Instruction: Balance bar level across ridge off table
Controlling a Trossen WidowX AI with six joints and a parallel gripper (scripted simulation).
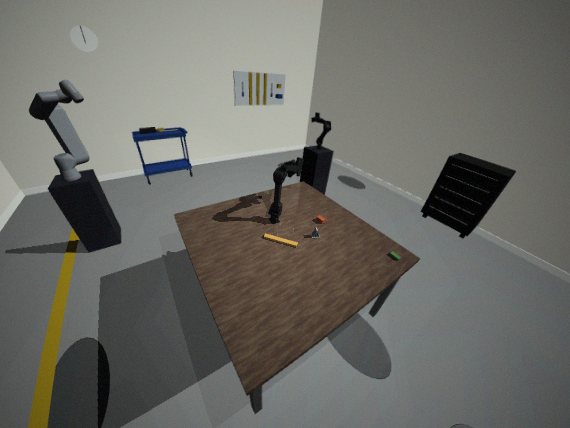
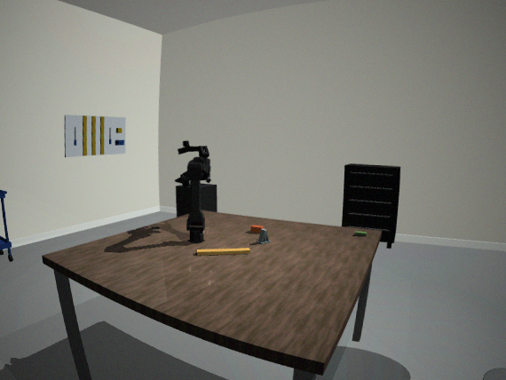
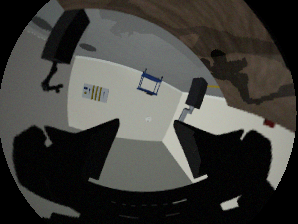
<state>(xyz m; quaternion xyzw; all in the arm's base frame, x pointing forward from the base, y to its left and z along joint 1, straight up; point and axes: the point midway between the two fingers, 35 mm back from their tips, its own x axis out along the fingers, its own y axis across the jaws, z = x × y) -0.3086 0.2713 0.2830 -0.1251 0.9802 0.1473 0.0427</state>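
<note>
My gripper tip is now 56 cm short of the bar, 35 cm to the left of it and 27 cm above it. From my gripper tip the other things lie so: orange block (53 cm ahead, 26 cm below, 5 cm to the left); green block (108 cm ahead, 27 cm below, 24 cm to the left).
</note>
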